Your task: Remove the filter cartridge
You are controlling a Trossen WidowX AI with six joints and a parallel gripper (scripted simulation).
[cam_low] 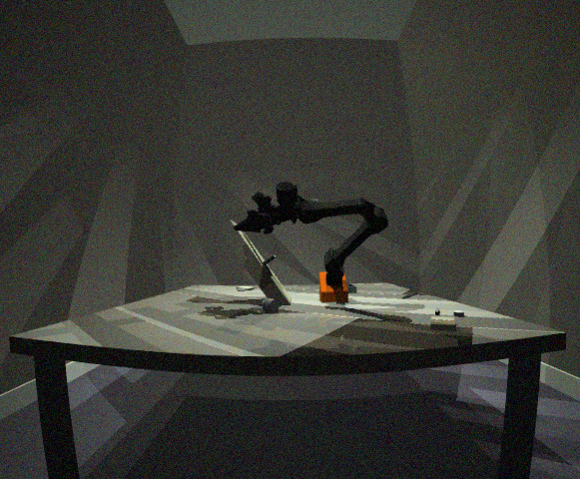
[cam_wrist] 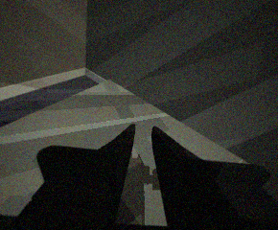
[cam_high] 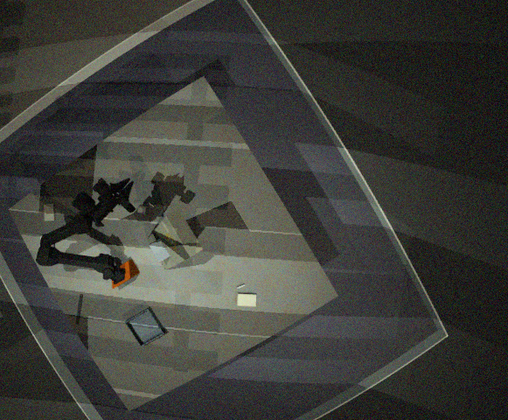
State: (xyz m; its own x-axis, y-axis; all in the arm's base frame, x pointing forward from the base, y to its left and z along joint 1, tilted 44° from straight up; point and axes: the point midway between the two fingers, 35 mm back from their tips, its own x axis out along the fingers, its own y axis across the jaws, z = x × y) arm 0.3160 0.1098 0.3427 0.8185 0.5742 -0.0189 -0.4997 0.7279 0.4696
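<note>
Right now the round filter cartridge is 50 mm ahead of my gripper tip, 290 mm to the right of it and 30 mm below it. From my gripper tip the other things lie so: service panel 10 mm ahead, 300 mm to the right, 110 mm below; tray 360 mm behind, 620 mm to the right, 270 mm below.
</note>
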